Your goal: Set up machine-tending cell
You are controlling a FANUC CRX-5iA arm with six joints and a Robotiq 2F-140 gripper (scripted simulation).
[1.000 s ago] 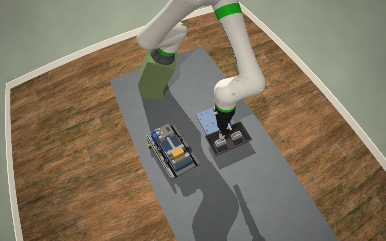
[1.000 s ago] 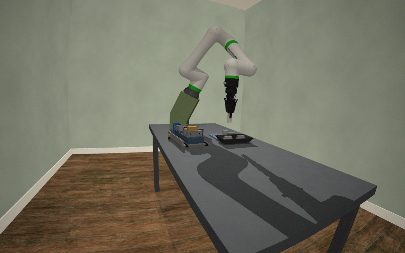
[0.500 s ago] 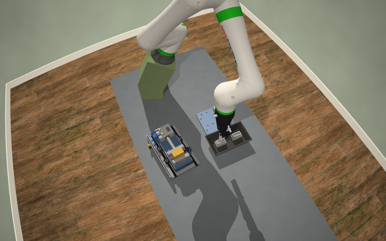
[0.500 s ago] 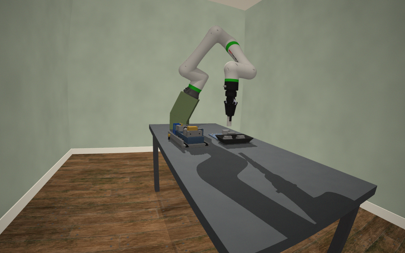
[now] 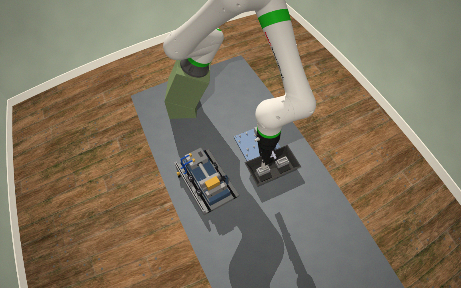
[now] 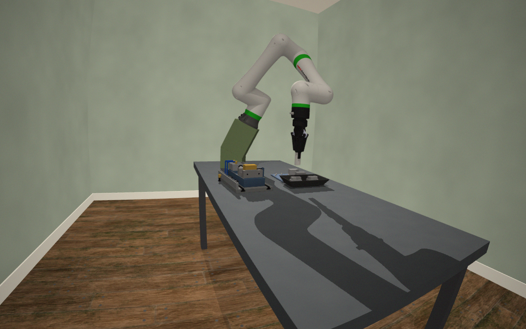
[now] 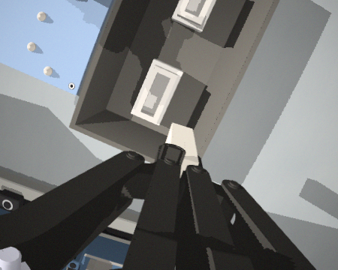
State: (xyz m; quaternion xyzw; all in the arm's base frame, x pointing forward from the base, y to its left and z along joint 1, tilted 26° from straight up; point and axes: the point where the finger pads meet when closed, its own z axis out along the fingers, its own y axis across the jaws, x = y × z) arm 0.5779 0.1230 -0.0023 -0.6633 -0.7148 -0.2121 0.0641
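Right now the brass blank is 24 cm to the right of my hand, 5 cm below it and 3 cm behind it. The rest, counted from my hand: infeed plate (20 cm behind, 15 cm below, 7 cm to the left); fixed jaw (24 cm to the right, 7 cm below); work stop rod (20 cm to the right, 6 cm below, 4 cm behind).
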